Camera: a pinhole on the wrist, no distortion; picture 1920 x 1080 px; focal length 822.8 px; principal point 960.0 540.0 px. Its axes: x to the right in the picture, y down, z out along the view. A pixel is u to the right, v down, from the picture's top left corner.
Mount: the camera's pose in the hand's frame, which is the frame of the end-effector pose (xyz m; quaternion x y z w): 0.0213 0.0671 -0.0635 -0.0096 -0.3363 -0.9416 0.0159
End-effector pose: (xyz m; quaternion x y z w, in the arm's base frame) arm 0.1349 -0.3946 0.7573 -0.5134 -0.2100 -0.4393 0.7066
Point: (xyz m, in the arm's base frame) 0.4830 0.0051 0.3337
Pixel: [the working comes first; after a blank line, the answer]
In the camera's frame: 0.3145 -0.1876 0.5529

1428.0 260.9
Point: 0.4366 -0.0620 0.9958
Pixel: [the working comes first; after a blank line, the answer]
In the camera's frame: -0.1683 0.2601 0.4455

649.2 1020.3
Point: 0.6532 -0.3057 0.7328
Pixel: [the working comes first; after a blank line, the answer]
In the camera's frame: -0.1997 -0.1564 0.4132

562.5 228.6
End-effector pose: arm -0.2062 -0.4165 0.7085 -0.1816 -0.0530 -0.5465 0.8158
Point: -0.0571 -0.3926 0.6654
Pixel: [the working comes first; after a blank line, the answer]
In the camera's frame: -0.0054 -0.0363 0.0928

912.1 217.9
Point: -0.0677 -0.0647 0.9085
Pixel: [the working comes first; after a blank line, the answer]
In the camera's frame: 0.2242 0.1382 0.3819

1443.2 837.7
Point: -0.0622 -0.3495 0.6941
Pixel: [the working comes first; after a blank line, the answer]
In the camera's frame: 0.0271 -0.0137 0.1265

1136.5 451.2
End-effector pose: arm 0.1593 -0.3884 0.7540 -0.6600 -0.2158 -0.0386 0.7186
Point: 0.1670 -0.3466 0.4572
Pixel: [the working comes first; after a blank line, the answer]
In the camera's frame: 0.1094 -0.1144 0.2075

1393.7 86.3
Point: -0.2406 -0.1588 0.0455
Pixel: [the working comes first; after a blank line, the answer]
In the camera's frame: 0.5846 -0.1670 0.5847

1782.6 305.0
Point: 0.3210 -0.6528 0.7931
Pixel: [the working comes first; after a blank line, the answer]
In the camera's frame: -0.0830 -0.0809 -0.2309

behind the camera
